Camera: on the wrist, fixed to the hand. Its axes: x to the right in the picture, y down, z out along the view.
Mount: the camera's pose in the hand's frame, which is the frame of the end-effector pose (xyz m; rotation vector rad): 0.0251 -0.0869 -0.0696 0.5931 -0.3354 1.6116
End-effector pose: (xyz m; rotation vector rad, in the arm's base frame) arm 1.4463 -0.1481 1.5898 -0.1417 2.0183 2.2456
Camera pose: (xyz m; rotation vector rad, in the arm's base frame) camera 1.4339 -0.2076 1.4932 -1.4474 -1.6492 -0.8979
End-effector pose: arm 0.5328 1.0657 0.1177 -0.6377 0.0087 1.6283
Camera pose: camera 0.6396 1.0787 0.0796 -0.2956 -0.9046 -2.9513
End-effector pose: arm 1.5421 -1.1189 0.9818 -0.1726 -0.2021 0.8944
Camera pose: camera 1.6400 -1.1570 0.9373 0.4665 -0.0615 2.5409
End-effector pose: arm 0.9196 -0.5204 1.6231 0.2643 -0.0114 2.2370
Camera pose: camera 0.9585 -0.4394 1.5527 -0.7853 -0.2347 -2.2007
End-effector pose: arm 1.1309 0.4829 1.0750 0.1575 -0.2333 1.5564
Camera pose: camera 1.2210 0.5234 1.0179 -0.7702 0.1160 -2.8831
